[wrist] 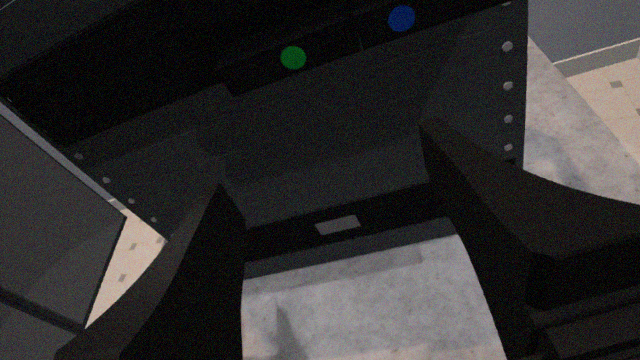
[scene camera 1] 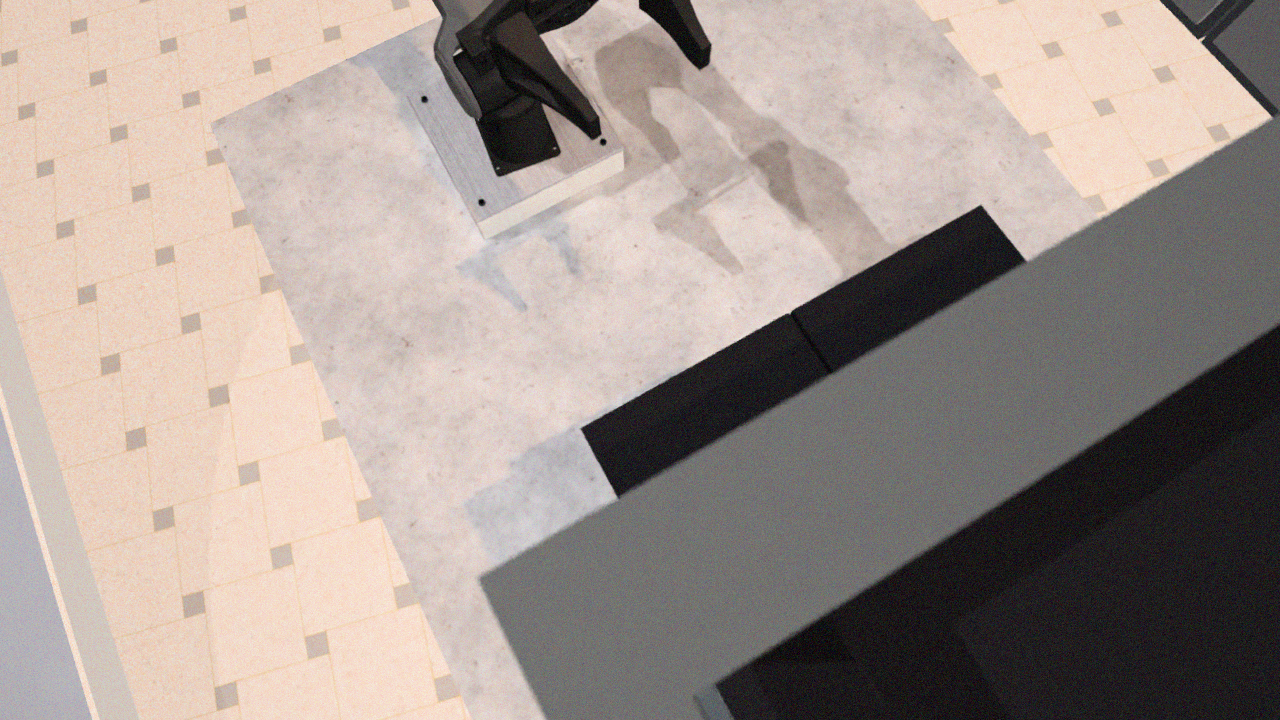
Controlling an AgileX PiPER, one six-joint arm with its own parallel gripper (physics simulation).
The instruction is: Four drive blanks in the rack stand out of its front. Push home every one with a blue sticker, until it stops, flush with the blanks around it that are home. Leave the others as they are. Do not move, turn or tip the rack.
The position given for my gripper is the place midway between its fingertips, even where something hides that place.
I see my gripper (scene camera 1: 650,93) and a rack (scene camera 1: 958,477).
The rack shows as well in the wrist view (wrist: 310,122). My gripper also shows in the wrist view (wrist: 323,174).
